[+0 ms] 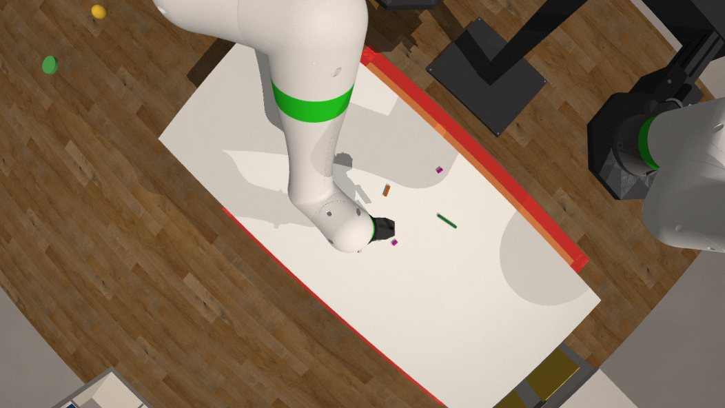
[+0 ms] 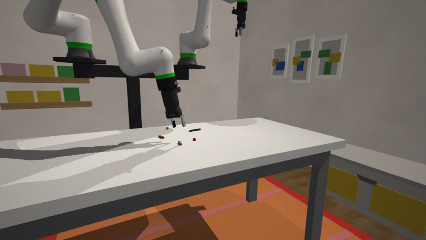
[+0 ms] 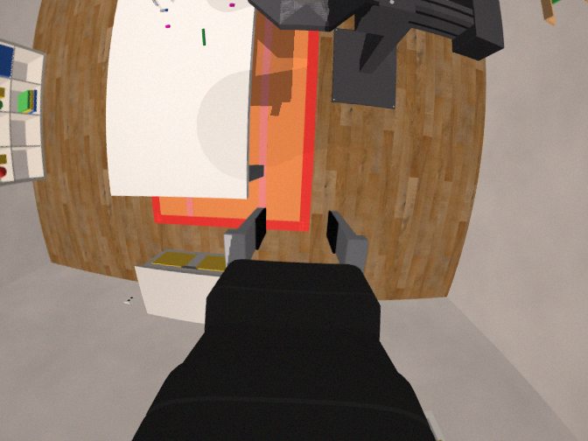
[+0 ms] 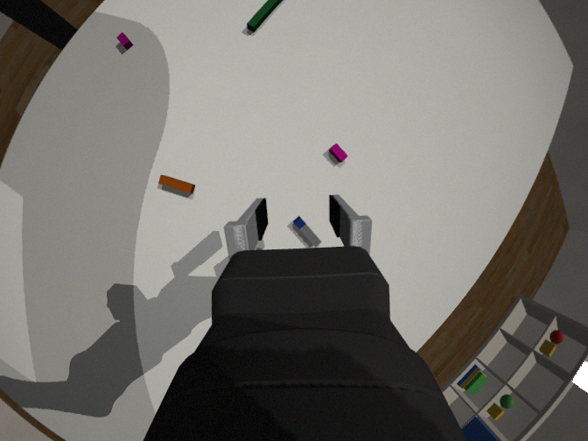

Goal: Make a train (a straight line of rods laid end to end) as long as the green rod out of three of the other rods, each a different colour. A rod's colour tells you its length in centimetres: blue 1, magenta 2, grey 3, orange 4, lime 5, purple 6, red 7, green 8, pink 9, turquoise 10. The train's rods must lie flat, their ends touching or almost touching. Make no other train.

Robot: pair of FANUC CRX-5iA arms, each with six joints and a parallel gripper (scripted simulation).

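Note:
My right hand is 12 cm past the orange rod, 9 cm above it and 5 cm to the left of it. Round my right hand: green rod 19 cm to the left, 17 cm behind, 9 cm below; then grey rod 9 cm below, 4 cm ahead, 1 cm to the right; then blue rod 9 cm below, 3 cm ahead, 1 cm to the right.

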